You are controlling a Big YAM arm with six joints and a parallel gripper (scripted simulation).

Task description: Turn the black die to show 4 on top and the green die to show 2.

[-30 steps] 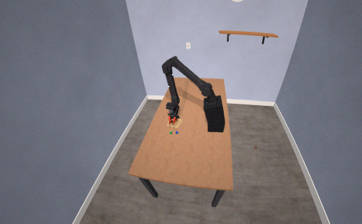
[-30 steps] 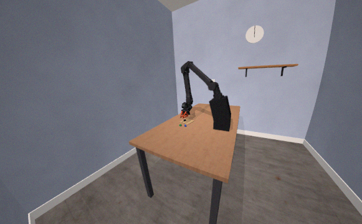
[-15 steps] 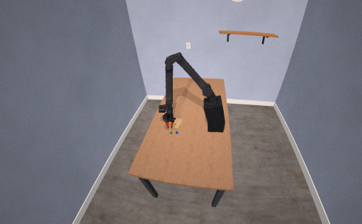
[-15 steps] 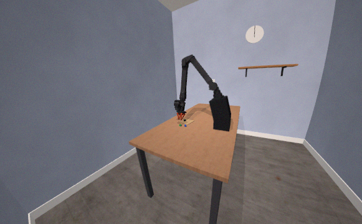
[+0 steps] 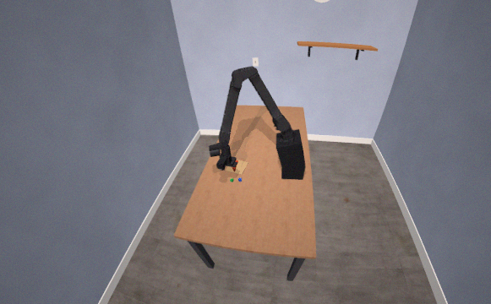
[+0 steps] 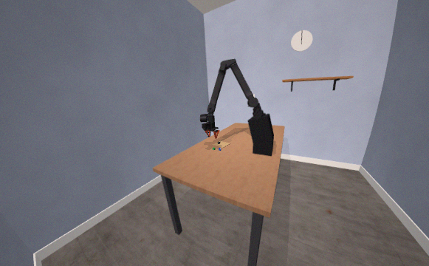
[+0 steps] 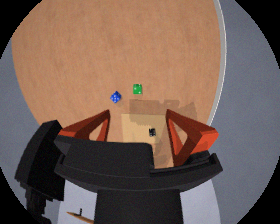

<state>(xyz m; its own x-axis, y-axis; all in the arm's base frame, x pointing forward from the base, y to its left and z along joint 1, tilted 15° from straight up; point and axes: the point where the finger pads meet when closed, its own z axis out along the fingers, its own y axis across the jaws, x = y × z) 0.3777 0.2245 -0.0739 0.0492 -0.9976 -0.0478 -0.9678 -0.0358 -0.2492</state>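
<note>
Right now the green die is 120 mm below my hand and 10 mm to the right of it. Also, from my hand: black die (150 mm to the right, 120 mm below, 60 mm ahead); blue die (120 mm below, 60 mm behind, 30 mm to the right); tan mat (160 mm to the right, 130 mm below, 30 mm ahead).
</note>
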